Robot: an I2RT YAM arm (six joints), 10 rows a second.
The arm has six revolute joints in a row. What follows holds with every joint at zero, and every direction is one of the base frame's. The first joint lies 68 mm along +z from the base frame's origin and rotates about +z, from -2.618 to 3.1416 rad. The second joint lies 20 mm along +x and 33.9 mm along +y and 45.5 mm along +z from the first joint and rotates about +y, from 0 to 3.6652 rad. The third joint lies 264 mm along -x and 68.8 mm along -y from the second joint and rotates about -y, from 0 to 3.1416 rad. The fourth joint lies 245 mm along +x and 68.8 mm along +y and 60 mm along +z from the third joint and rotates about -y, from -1.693 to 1.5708 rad. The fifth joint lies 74 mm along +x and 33.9 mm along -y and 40.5 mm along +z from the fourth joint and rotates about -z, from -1.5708 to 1.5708 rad. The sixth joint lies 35.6 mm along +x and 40.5 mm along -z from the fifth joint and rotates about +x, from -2.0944 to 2.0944 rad. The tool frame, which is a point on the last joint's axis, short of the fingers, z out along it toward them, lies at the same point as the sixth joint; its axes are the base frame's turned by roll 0, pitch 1.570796 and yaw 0 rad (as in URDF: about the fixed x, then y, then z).
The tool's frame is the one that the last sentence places.
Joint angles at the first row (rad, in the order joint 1, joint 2, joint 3, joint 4, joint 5, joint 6):
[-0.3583, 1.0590, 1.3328, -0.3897, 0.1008, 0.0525]
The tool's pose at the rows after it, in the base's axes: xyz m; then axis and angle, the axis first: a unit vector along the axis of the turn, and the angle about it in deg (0 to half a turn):
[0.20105, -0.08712, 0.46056, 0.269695, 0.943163, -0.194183, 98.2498]
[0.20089, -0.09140, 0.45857, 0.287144, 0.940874, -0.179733, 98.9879]
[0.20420, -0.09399, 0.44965, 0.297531, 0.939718, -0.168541, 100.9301]
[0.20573, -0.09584, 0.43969, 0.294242, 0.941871, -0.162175, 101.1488]
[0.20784, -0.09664, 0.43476, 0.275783, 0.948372, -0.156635, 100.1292]
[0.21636, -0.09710, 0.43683, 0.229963, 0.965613, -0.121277, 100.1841]
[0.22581, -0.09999, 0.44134, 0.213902, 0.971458, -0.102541, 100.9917]
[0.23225, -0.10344, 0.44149, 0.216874, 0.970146, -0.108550, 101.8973]
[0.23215, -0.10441, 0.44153, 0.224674, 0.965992, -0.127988, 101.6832]
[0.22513, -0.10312, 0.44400, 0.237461, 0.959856, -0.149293, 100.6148]
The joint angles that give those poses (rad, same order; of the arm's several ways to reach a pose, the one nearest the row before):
[-0.3915, 1.0660, 1.3536, -0.3887, 0.1072, 0.0687]
[-0.4124, 1.0719, 1.3562, -0.4040, 0.0905, 0.0997]
[-0.4172, 1.0782, 1.3368, -0.4157, 0.0898, 0.1194]
[-0.4247, 1.0694, 1.2914, -0.3851, 0.0719, 0.1199]
[-0.4293, 1.0652, 1.2605, -0.3430, 0.0382, 0.1037]
[-0.4295, 1.0988, 1.2910, -0.3526, -0.0510, 0.0815]
[-0.4295, 1.1445, 1.3426, -0.3779, -0.0876, 0.0771]
[-0.4295, 1.1731, 1.3652, -0.3858, -0.0751, 0.0722]
[-0.4287, 1.1717, 1.3601, -0.3724, -0.0436, 0.0645]
[-0.4310, 1.1457, 1.3449, -0.3577, -0.0104, 0.0629]

